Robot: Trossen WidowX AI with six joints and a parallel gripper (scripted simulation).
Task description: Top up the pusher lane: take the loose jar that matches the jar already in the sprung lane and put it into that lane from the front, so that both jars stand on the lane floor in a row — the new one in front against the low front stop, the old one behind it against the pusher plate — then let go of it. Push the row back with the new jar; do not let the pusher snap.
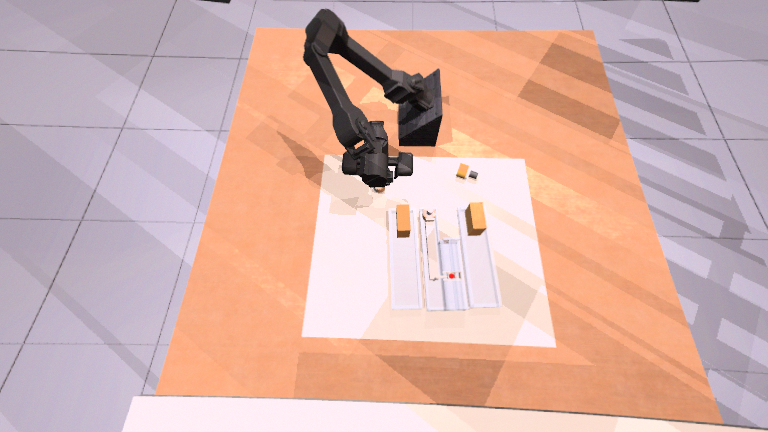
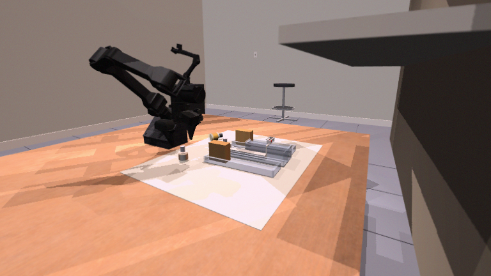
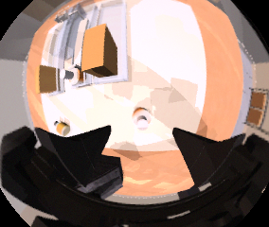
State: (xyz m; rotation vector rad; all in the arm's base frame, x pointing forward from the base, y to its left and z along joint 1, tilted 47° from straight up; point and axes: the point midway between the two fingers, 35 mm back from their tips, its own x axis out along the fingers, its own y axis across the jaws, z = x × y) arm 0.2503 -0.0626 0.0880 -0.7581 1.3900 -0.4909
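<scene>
The sprung lane lies 210 mm ahead of my gripper tip, 210 mm to the left of it and 50 mm below it. The rest, counted from my gripper tip: red mark 250 mm ahead, 230 mm to the left.
</scene>
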